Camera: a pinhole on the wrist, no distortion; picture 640 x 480 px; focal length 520.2 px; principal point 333.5 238.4 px. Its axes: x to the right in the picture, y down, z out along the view. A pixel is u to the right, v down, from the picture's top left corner.
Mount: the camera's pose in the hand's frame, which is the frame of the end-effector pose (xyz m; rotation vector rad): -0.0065 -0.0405 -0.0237 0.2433 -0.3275 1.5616
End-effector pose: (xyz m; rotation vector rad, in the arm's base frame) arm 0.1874 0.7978 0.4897 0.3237 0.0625 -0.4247
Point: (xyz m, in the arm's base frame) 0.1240 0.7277 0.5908
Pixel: 467 344
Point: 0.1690 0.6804 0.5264
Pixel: 238 63
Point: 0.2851 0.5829 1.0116
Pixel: 585 94
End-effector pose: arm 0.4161 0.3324 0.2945 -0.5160 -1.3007 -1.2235
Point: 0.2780 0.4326 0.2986
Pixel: 388 218
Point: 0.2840 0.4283 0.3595
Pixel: 462 50
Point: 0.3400 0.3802 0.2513
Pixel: 384 422
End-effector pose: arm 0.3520 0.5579 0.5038 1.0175 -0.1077 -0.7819
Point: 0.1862 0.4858 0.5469
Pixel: 422 450
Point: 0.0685 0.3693 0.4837
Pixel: 217 338
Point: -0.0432 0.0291 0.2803
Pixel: 63 120
